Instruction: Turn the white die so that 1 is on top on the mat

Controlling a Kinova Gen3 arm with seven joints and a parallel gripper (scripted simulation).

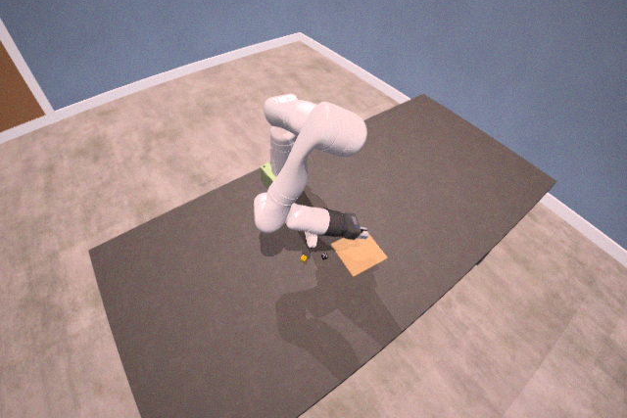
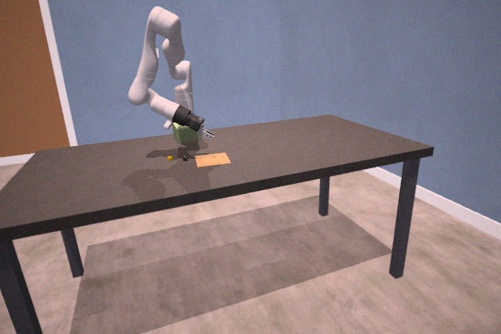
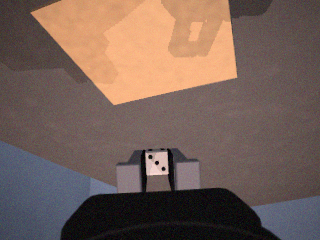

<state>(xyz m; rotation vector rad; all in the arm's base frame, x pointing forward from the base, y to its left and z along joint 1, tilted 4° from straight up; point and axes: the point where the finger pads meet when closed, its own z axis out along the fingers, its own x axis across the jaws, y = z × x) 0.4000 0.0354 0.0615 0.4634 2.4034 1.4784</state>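
Right now my hand is 11 cm above the orange mat. From my hand the other things lie so: white die: 1 cm to the left, 1 cm below; black die: 5 cm behind, 10 cm to the right, 11 cm below; yellow die: 8 cm behind, 17 cm to the right, 11 cm below.
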